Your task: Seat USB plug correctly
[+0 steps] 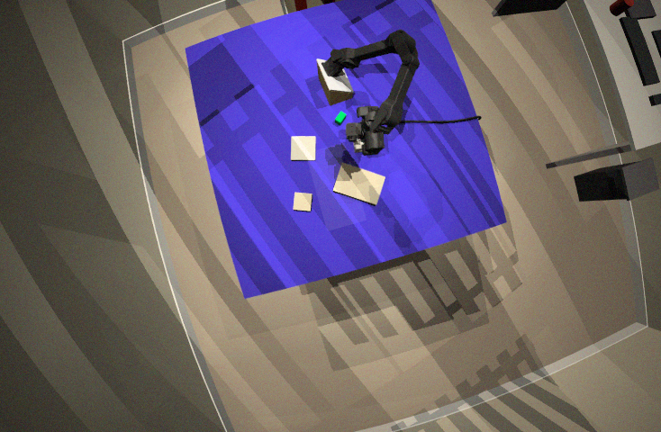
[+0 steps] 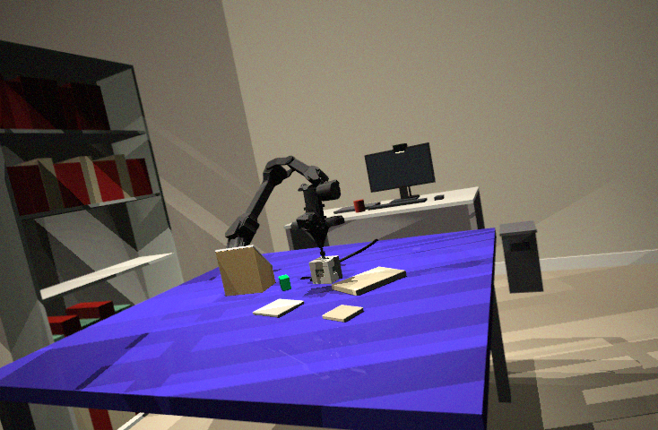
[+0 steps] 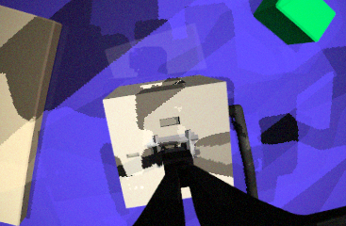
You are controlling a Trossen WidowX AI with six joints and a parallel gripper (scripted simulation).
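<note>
Right now my gripper tip is 20 mm above the dark USB plug. Also, from my gripper tip: large flat tan board: 160 mm ahead, 110 mm below, 90 mm to the right; small green block: 140 mm behind, 100 mm below, 40 mm to the right; USB socket: 50 mm below.
</note>
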